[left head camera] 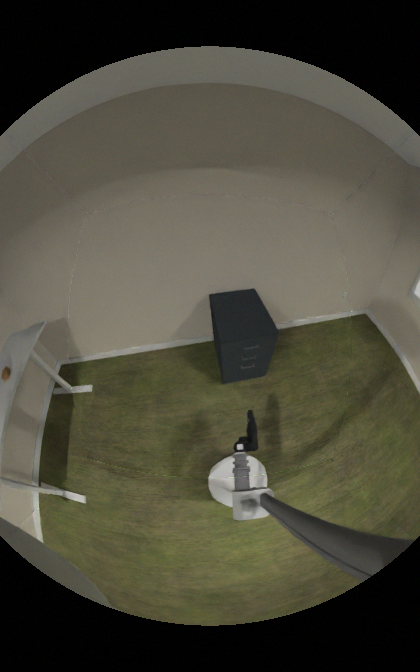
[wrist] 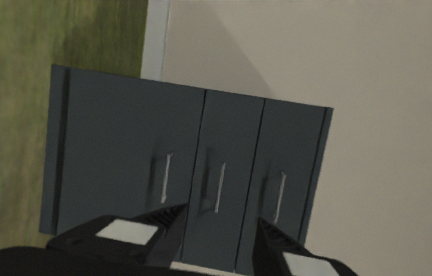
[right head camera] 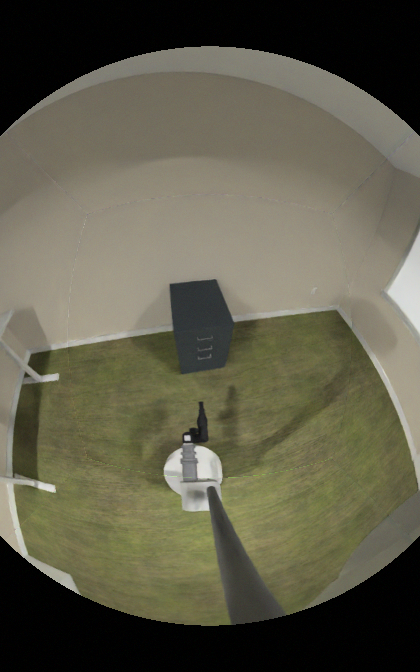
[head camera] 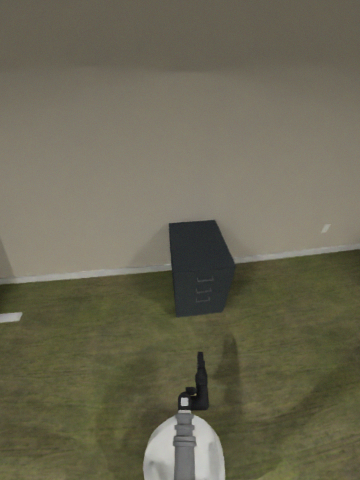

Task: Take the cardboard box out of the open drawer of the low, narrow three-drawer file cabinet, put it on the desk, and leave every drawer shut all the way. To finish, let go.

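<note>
The dark three-drawer file cabinet [head camera: 197,245] [left head camera: 242,315] [right head camera: 200,306] [wrist: 125,125] stands against the wall. Its three drawer fronts look flush and shut in the wrist view, each with a thin metal handle. My gripper [head camera: 200,354] [left head camera: 250,412] [right head camera: 201,403] [wrist: 219,230] is open and empty, some way in front of the drawer fronts, apart from the handles. The desk [left head camera: 19,350] is at the far left. A small brown thing [left head camera: 6,373] lies on it, too small to make out clearly; it may be the cardboard box. No box shows at the cabinet.
The white desk feet [head camera: 10,317] [left head camera: 75,389] [right head camera: 45,378] rest on the green floor at the left. My arm [head camera: 184,450] [left head camera: 241,472] [right head camera: 189,462] is drawn in over the white base [head camera: 212,450] [left head camera: 220,480] [right head camera: 212,465]. The wall [head camera: 100,175] runs behind the cabinet.
</note>
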